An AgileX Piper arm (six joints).
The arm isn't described. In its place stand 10 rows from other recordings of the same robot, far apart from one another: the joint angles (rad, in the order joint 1, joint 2, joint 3, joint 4, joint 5, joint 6), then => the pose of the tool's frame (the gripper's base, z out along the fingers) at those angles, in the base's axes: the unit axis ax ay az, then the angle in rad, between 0 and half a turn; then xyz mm.
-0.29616, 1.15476, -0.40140, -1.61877, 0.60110, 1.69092 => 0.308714 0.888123 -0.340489 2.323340 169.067 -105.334 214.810
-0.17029, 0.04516, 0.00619, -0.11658, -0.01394, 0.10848 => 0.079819 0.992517 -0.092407 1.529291 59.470 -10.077 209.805
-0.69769, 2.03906, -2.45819, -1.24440, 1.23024, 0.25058 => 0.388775 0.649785 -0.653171 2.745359 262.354 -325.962 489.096
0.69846, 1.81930, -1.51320, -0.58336, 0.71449, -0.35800 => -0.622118 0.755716 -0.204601 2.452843 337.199 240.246 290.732
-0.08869, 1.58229, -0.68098, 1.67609, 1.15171, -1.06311 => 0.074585 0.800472 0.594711 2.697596 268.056 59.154 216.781
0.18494, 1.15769, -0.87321, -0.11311, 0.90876, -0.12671 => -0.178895 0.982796 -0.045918 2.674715 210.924 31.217 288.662
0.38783, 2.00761, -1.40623, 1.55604, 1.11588, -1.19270 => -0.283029 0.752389 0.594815 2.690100 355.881 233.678 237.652
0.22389, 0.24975, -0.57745, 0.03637, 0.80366, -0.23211 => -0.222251 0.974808 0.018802 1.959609 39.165 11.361 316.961
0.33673, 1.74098, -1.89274, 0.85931, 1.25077, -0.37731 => -0.299821 0.853806 0.425585 2.617228 323.332 182.502 427.469
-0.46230, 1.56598, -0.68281, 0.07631, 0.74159, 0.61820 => 0.537714 0.842681 0.027446 3.112563 209.325 -99.074 150.969
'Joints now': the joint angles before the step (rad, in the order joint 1, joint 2, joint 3, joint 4, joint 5, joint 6). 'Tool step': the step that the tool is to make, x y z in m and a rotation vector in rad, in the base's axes. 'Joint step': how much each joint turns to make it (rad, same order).
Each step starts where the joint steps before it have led.
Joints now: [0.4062 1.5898 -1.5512 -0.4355 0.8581 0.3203]
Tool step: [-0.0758 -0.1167 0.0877 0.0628 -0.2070 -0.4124]
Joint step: [-0.2708 -0.2855 -0.0167 -0.0868 0.1420 0.1058]
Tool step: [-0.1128 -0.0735 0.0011 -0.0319 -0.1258 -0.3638]
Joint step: [-0.3763 -0.3380 0.2513 -0.0202 -0.0448 0.0030]
